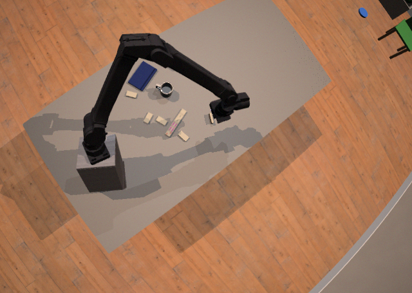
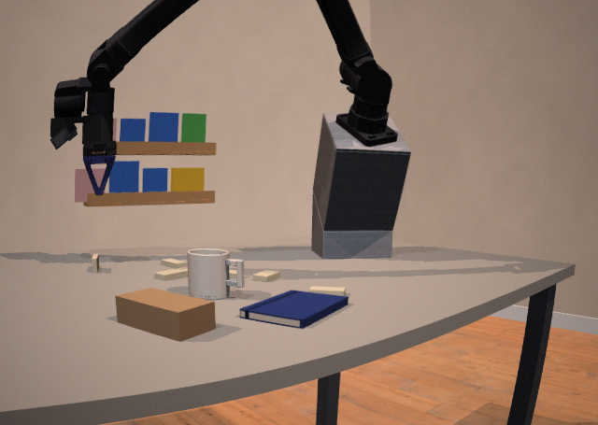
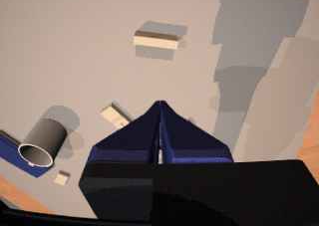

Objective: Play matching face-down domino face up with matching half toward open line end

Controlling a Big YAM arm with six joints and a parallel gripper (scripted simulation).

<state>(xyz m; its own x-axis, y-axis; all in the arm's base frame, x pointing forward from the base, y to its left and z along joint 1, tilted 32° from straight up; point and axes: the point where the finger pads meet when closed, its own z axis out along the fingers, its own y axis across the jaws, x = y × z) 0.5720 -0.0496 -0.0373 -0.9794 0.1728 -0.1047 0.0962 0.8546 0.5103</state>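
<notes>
My gripper is now 14 cm above the cream domino and 1 cm short of it. The rest, counted from my hand: blue book: 37 cm to the left, 22 cm behind, 15 cm below; brown box: 39 cm to the left, 13 cm below, 3 cm behind; white mug: 24 cm to the left, 15 cm behind, 12 cm below.
</notes>
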